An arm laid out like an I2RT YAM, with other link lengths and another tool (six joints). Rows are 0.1 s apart.
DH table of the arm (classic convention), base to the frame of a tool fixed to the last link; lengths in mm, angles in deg. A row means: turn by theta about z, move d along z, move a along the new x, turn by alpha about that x. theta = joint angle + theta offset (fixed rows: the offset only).
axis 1: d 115.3, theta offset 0, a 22.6, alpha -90
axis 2: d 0, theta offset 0, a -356.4, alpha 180
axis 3: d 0, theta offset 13.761, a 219.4, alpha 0
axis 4: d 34.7, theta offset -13.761, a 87.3, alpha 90
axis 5: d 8.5, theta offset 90, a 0, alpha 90
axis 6: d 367.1, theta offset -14, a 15.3, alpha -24.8
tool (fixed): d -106.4, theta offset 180, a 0, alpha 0
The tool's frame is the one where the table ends.
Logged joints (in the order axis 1, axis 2, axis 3, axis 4, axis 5, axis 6), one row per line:
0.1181, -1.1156, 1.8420, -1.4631, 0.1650, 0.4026
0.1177, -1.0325, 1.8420, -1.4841, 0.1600, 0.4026
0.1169, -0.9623, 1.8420, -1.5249, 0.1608, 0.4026
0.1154, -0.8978, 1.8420, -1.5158, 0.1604, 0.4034
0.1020, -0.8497, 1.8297, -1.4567, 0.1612, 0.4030
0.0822, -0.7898, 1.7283, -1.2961, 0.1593, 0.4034
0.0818, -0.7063, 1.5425, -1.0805, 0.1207, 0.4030
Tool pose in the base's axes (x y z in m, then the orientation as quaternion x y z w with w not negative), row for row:
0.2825, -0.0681, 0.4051, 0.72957, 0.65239, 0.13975, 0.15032
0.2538, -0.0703, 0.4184, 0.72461, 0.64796, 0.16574, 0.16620
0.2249, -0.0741, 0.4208, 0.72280, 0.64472, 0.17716, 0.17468
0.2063, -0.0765, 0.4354, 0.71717, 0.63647, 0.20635, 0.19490
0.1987, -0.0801, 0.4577, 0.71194, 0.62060, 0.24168, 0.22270
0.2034, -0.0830, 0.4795, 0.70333, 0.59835, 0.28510, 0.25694
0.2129, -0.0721, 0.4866, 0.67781, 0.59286, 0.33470, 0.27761
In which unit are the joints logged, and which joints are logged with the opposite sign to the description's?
The joints are logged in radians. Opposite sign: axis 2.
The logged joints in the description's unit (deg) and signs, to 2 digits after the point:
6.77, 63.92, 105.54, -83.83, 9.45, 23.07
6.74, 59.16, 105.54, -85.03, 9.17, 23.07
6.70, 55.14, 105.54, -87.37, 9.21, 23.07
6.61, 51.44, 105.54, -86.85, 9.19, 23.11
5.84, 48.68, 104.83, -83.46, 9.24, 23.09
4.71, 45.25, 99.02, -74.26, 9.13, 23.11
4.69, 40.47, 88.38, -61.91, 6.92, 23.09

